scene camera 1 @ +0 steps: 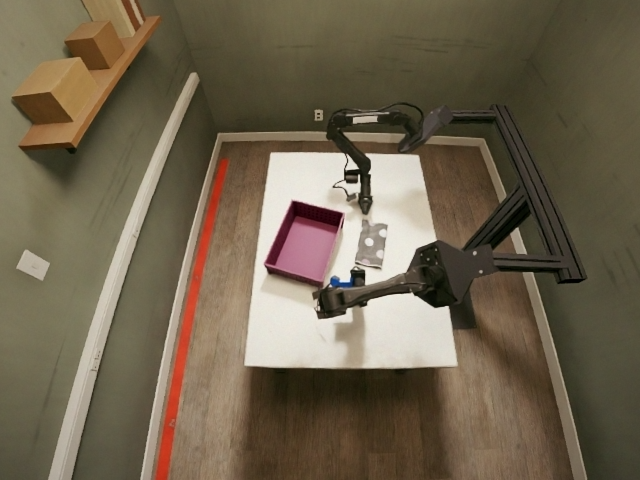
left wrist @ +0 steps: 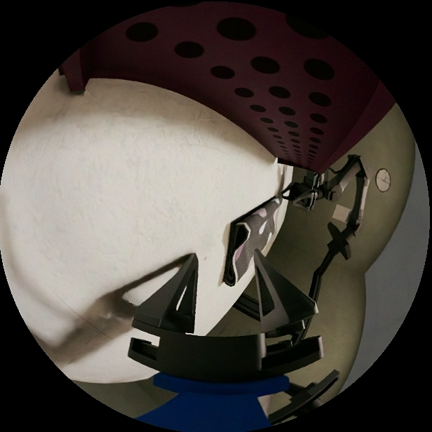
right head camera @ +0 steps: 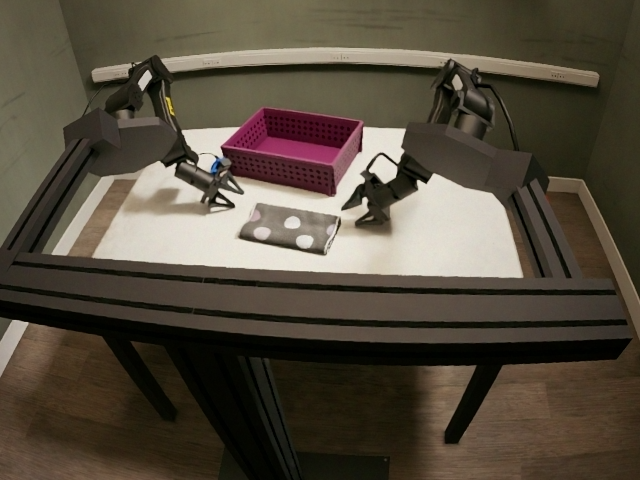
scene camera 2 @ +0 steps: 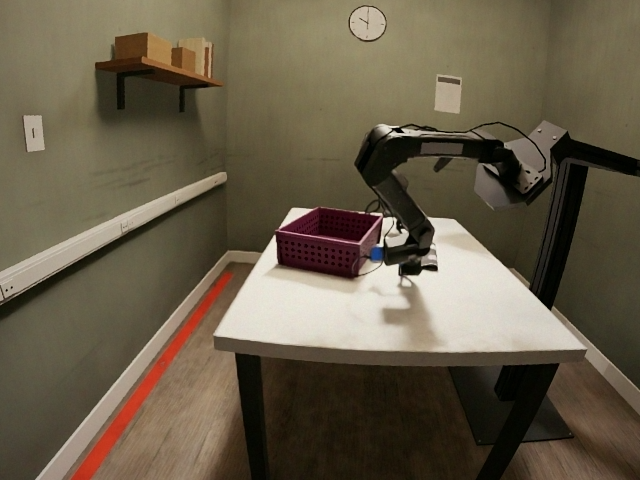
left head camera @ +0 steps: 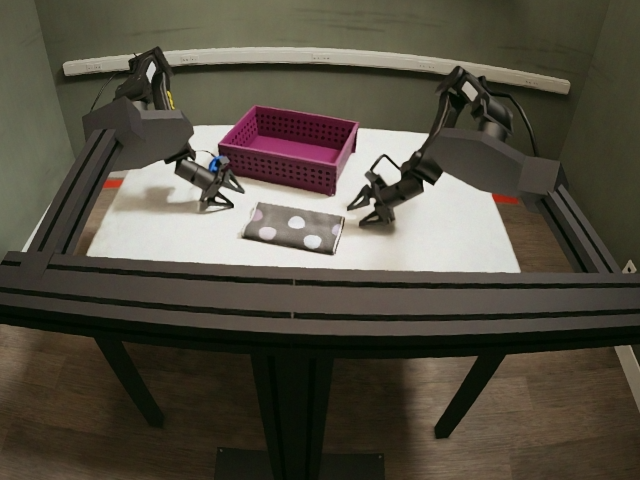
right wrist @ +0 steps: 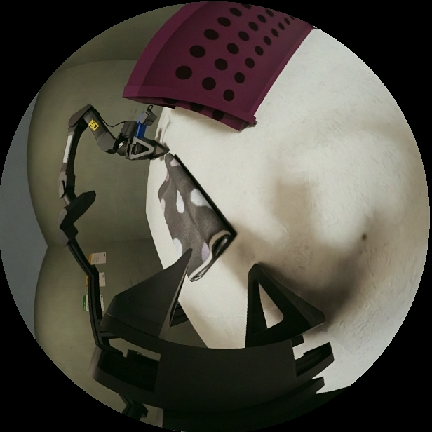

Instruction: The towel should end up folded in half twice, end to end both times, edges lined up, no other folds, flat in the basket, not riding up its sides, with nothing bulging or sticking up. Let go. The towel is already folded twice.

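Note:
The folded dark grey towel with white and lilac dots lies on the table, outside the basket. Its layers show at its two short ends in the wrist views. The magenta basket stands empty behind it in the head views. My left gripper is open and empty, off the towel's left end in the head views. My right gripper is open and empty, close off the towel's right end.
The white table carries the towel and basket. The dark frame bar runs along the table's near side in the head views. A wooden shelf with boxes hangs on the wall.

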